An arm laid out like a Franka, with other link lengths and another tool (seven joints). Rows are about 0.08 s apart.
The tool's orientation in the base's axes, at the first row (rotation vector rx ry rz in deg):
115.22 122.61 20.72
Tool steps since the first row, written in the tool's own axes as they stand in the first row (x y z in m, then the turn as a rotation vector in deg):
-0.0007 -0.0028 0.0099 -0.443 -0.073 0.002
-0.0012 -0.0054 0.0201 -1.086 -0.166 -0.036
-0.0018 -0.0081 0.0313 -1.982 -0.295 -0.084
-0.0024 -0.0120 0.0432 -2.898 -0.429 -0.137
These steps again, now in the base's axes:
0.0003 -0.0003 -0.0103 -0.039 -0.446 -0.038
0.0009 -0.0004 -0.0208 -0.096 -1.094 -0.051
0.0017 -0.0006 -0.0323 -0.173 -1.997 -0.074
0.0015 -0.0008 -0.0449 -0.255 -2.920 -0.094

